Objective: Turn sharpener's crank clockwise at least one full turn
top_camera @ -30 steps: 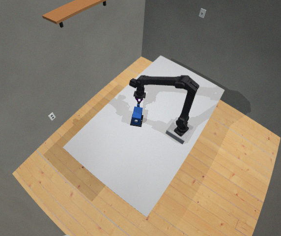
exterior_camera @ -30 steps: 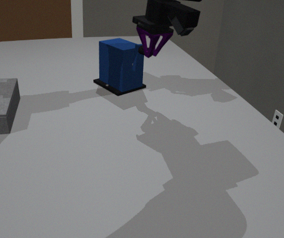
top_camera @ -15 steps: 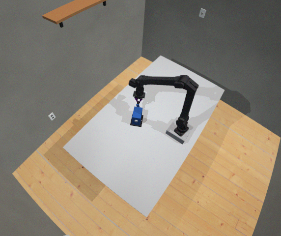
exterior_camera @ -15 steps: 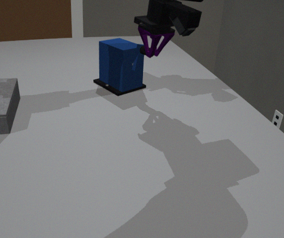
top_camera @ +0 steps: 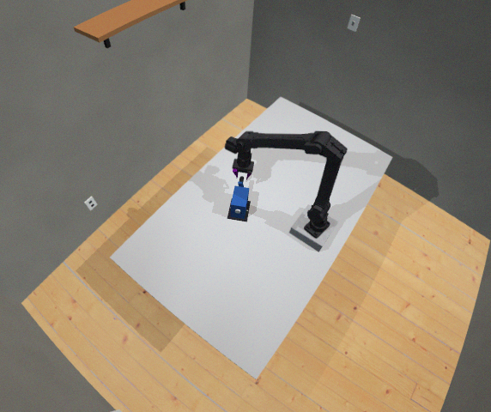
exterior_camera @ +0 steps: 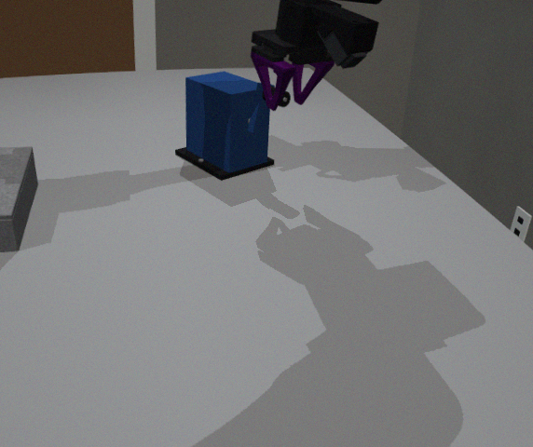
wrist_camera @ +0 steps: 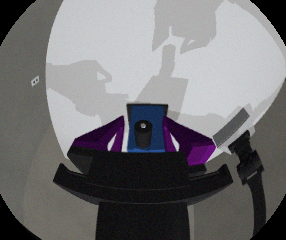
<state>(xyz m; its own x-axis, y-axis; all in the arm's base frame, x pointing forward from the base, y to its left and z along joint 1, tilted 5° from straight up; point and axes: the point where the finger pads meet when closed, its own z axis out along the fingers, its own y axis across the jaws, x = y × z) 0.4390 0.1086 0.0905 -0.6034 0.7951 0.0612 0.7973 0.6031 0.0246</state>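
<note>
My hand is 20 mm to the right of the crank knob and 10 mm past it. From my hand the other things lie so: sharpener crank (20 mm to the left, 20 mm behind, 10 mm below).
</note>
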